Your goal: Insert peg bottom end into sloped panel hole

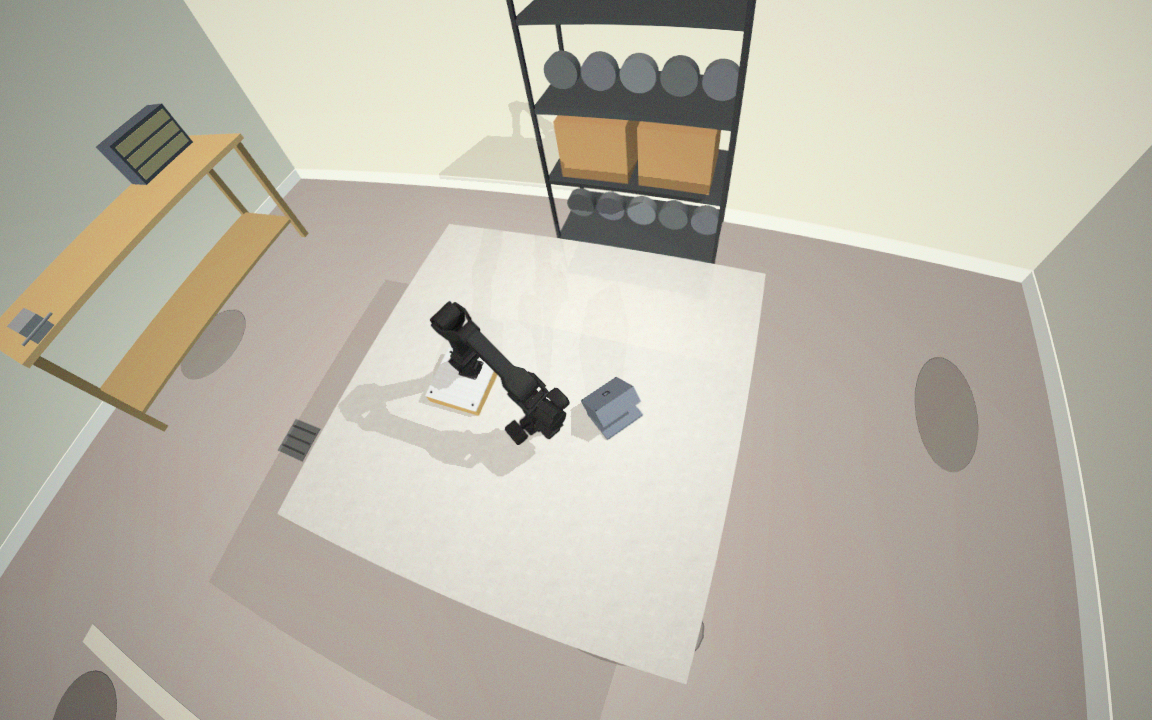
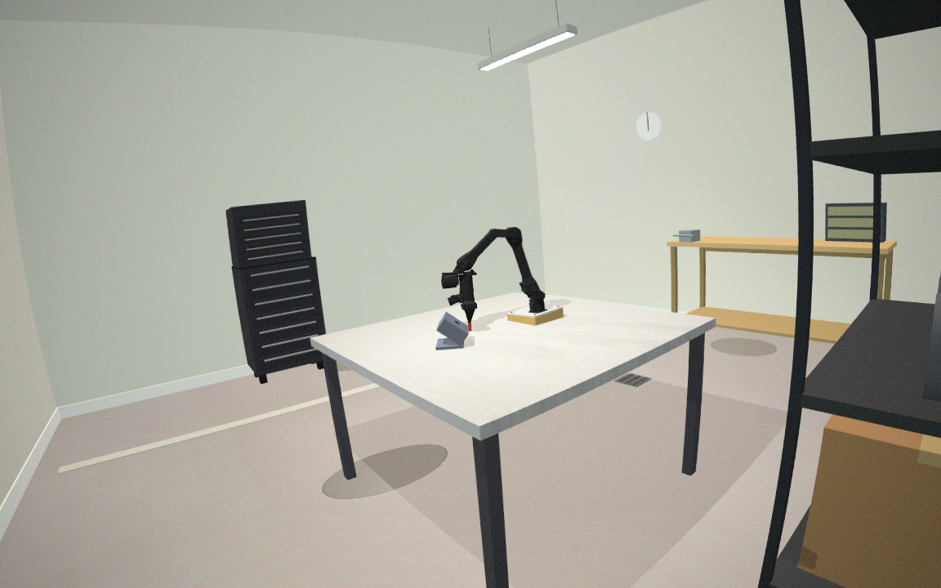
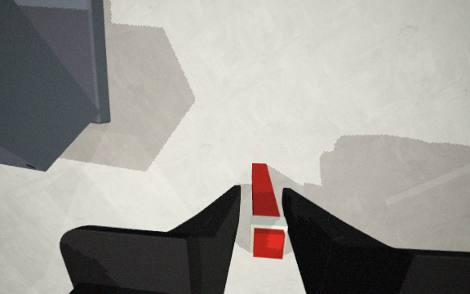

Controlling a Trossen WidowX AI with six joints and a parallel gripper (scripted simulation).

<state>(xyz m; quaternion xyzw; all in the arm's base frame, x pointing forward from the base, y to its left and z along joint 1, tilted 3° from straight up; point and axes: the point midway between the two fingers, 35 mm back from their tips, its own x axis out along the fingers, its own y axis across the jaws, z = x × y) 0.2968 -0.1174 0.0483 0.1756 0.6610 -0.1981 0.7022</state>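
Now: gripper tip 170 mm short of the grey sloped panel, 120 mm to the right of it and 30 mm below it. Round my gripper tip: red square peg (20 mm above).
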